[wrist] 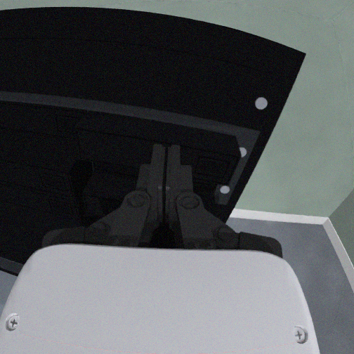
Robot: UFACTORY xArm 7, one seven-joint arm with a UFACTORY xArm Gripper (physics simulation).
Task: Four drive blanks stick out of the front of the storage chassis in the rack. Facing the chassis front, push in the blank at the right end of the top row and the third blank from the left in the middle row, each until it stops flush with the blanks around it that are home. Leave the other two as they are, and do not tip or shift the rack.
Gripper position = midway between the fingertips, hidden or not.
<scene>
In view: the gripper (pixel 166 162) and a black rack (pixel 93 93).
</scene>
